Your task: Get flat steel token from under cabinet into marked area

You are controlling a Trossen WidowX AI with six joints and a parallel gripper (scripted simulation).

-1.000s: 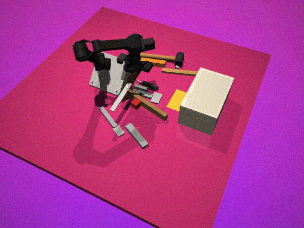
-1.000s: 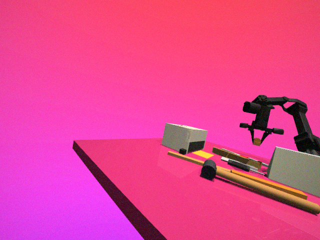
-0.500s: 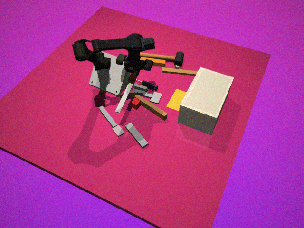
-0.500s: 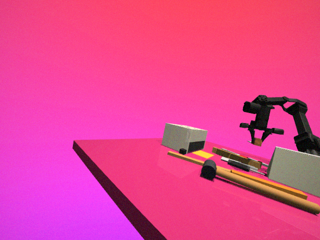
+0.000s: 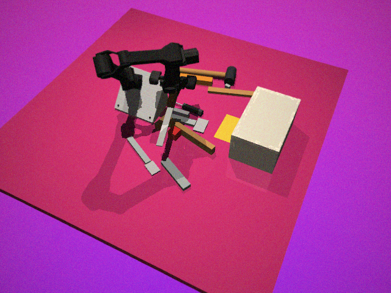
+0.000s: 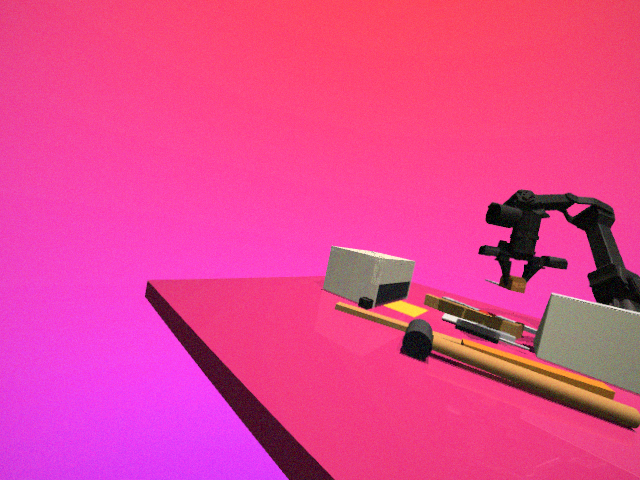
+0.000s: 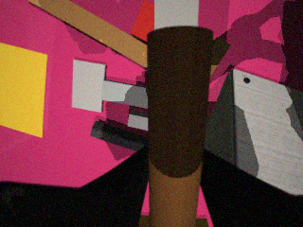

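My gripper tip is 13 cm above the dark screwdriver, 7 cm to the right of it and 2 cm short of it. Round my gripper tip: red cube (12 cm below, 10 cm to the right, 4 cm ahead); then orange bar (25 cm to the left, 13 cm below, 2 cm behind); then grey token (44 cm ahead, 14 cm below, 8 cm to the left).
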